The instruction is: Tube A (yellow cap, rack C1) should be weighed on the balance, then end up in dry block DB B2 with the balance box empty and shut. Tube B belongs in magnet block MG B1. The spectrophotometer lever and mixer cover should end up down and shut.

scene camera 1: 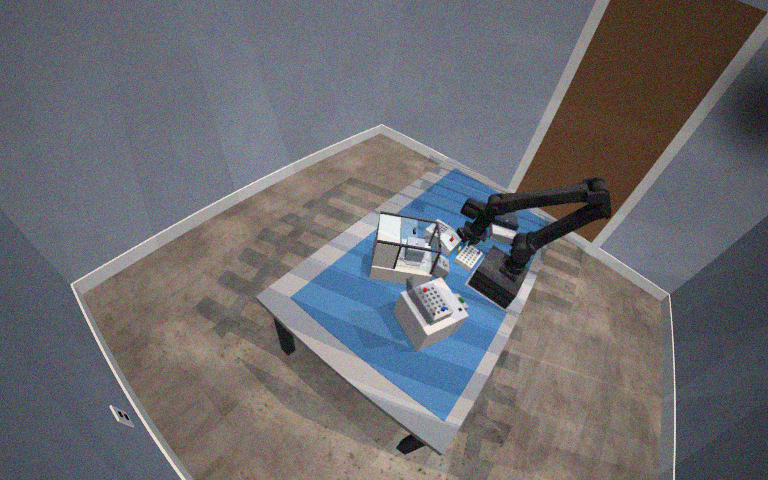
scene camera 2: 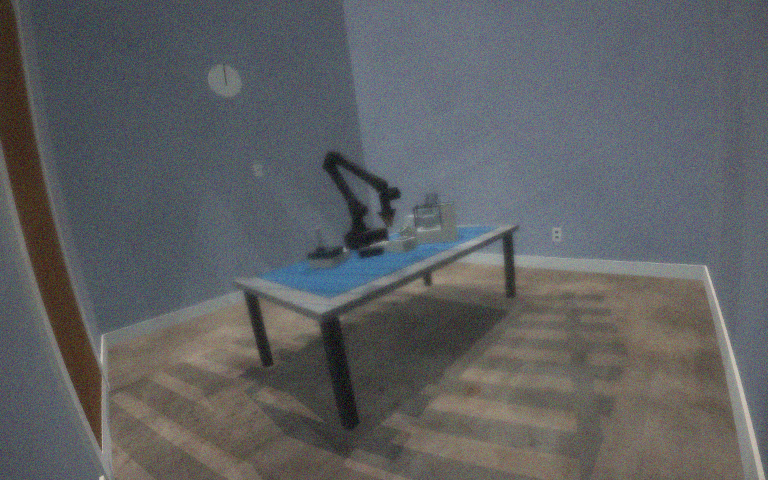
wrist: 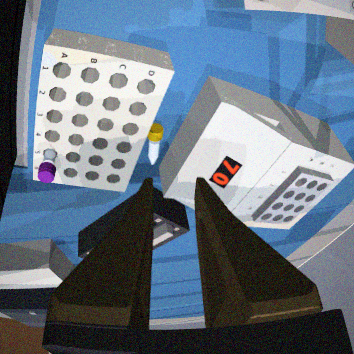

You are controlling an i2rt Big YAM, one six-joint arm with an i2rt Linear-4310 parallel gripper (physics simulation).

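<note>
Tube A (wrist: pixel 154 140), clear with a yellow cap, lies on the blue mat between the white tube rack (wrist: pixel 105 46) (scene camera 1: pixel 469 256) and the dry block (wrist: pixel 246 140) (scene camera 1: pixel 447 238) with the red "70" display. It lies beyond my fingertips and apart from them. My gripper (wrist: pixel 173 187) (scene camera 1: pixel 466 238) hangs above this gap. Its fingers are nearly together with nothing between them. Tube B (wrist: pixel 46 171), with a purple cap, stands in the rack at A6. The dry block's wells (wrist: pixel 291 198) are empty. The glass balance box (scene camera 1: pixel 389 272) stands to the left of the dry block.
A small black device (wrist: pixel 168 218) lies under my fingers. A large white box with coloured buttons (scene camera 1: pixel 431 310) stands near the table's middle. The arm's dark base (scene camera 1: pixel 495 281) is at the right edge. The table (scene camera 2: pixel 353 298) stands in a room corner.
</note>
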